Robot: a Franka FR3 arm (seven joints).
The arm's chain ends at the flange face. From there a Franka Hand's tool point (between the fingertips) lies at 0.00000 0.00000 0.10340 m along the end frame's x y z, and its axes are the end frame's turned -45 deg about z.
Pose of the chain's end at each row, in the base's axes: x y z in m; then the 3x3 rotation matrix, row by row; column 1 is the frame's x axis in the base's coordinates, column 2 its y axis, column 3 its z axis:
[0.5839, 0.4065, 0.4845], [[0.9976, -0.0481, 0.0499], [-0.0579, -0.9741, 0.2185], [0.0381, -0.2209, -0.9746]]
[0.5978, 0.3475, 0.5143], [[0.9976, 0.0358, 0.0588], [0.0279, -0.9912, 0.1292], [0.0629, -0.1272, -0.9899]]
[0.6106, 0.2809, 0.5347], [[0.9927, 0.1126, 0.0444], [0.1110, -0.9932, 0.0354], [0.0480, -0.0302, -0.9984]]
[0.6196, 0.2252, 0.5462], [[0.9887, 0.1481, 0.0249], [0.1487, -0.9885, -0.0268], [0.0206, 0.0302, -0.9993]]
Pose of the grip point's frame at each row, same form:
[0.5891, 0.4291, 0.3837], [[0.7394, 0.6714, 0.0499], [0.6479, -0.7297, 0.2185], [0.1831, -0.1293, -0.9746]]
[0.6039, 0.3609, 0.4119], [[0.6801, 0.7307, 0.0588], [0.7206, -0.6812, 0.1292], [0.1344, -0.0455, -0.9899]]
[0.6152, 0.2846, 0.4315], [[0.6223, 0.7816, 0.0444], [0.7808, -0.6238, 0.0354], [0.0553, 0.0126, -0.9984]]
[0.6222, 0.2224, 0.4429], [[0.5944, 0.8038, 0.0249], [0.8041, -0.5938, -0.0268], [-0.0068, 0.0359, -0.9993]]

